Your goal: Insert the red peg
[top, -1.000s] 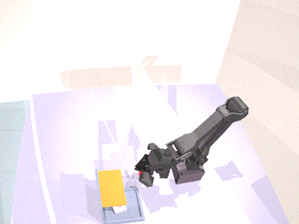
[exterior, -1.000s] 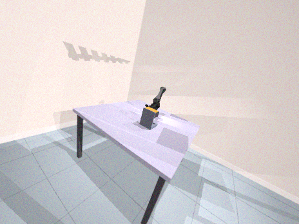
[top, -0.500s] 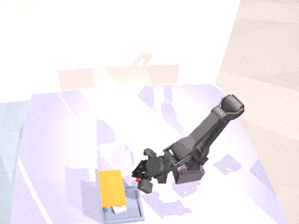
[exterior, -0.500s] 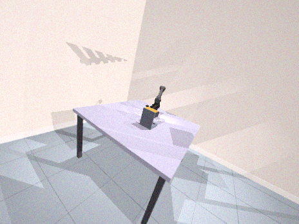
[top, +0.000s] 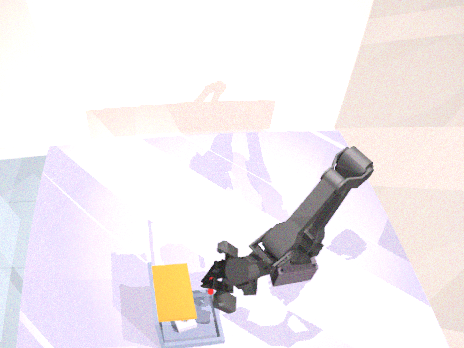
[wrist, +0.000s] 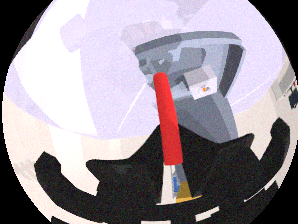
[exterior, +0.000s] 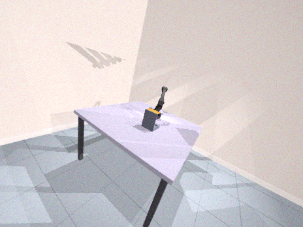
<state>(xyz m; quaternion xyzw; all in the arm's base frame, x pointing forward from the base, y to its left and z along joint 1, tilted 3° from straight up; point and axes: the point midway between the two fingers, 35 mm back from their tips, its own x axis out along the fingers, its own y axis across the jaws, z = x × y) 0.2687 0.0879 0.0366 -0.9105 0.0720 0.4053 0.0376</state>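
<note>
The box floor is 100 mm below my gripper tip, 70 mm to the left of it and 40 mm ahead of it. Also, from my gripper tip: red peg (20 mm behind); then orange roof (110 mm above, 70 mm to the left, 70 mm ahead).
</note>
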